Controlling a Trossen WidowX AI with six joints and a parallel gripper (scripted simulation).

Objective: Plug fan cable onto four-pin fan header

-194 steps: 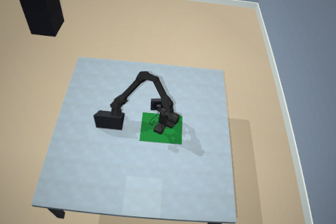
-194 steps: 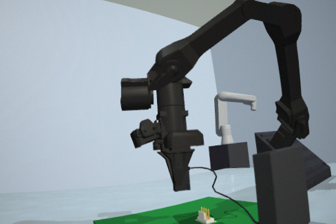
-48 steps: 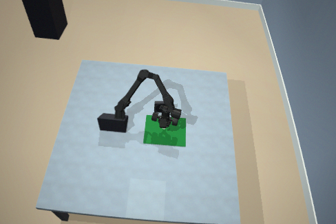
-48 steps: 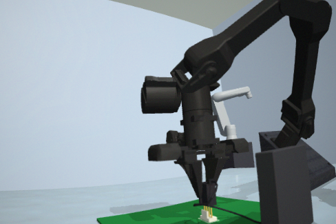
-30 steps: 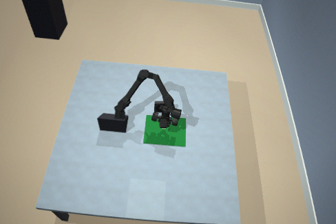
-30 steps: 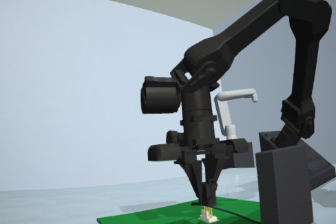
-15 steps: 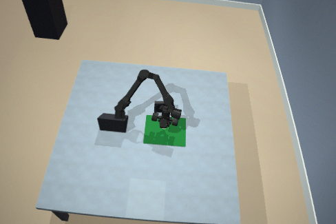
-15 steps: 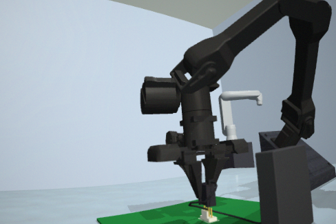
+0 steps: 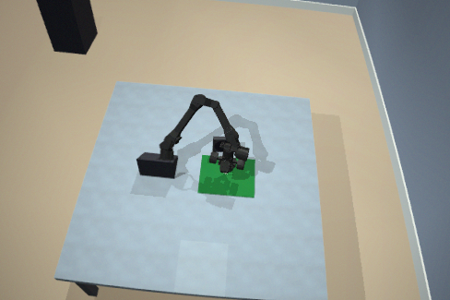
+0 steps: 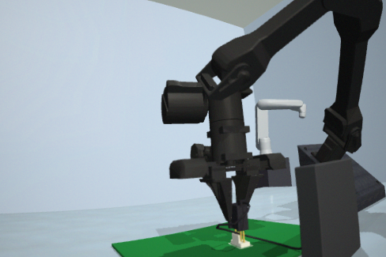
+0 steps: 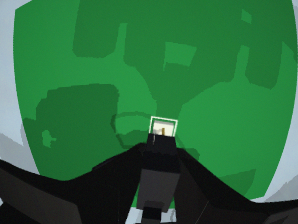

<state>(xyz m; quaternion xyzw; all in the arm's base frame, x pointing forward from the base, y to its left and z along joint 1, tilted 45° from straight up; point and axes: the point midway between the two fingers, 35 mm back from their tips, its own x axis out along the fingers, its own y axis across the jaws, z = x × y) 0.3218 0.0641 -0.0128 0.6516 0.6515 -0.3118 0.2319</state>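
Right now the black fan plug is 10 mm to the left of my gripper tip and 10 mm above it. From my gripper tip the other things lie so: fan header: 10 mm to the left, 40 mm below; green board: 10 mm ahead, 20 mm to the right, 60 mm below; black fan: 30 mm behind, 140 mm to the left, 20 mm above.
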